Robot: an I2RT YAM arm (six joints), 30 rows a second.
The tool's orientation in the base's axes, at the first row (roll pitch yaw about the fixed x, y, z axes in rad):
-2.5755, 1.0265, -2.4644
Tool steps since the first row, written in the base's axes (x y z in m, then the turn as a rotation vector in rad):
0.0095, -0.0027, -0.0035, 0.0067, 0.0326, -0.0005
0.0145, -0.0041, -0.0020, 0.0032, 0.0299, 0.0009
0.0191, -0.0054, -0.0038, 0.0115, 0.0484, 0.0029
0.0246, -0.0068, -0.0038, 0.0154, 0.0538, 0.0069
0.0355, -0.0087, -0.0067, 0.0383, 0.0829, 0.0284
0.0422, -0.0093, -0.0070, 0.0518, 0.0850, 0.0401
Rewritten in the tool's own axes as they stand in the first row. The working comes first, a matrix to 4 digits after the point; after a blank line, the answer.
The tool's axes in the first row as the columns of a matrix, in the base's axes (used below as rounded here):
-0.4036, -0.1713, 0.8988
-0.3245, 0.9453, 0.0344
-0.8555, -0.2777, -0.4370

0.0000, -0.0032, 0.0100, -0.0129, 0.0298, 0.0074
-0.0028, -0.0058, 0.0138, -0.0118, 0.0275, 0.0035
-0.0027, -0.0073, 0.0186, -0.0228, 0.0430, 0.0107
-0.0045, -0.0096, 0.0235, -0.0296, 0.0463, 0.0127
-0.0058, -0.0124, 0.0345, -0.0667, 0.0639, 0.0249
-0.0080, -0.0141, 0.0407, -0.0828, 0.0603, 0.0320

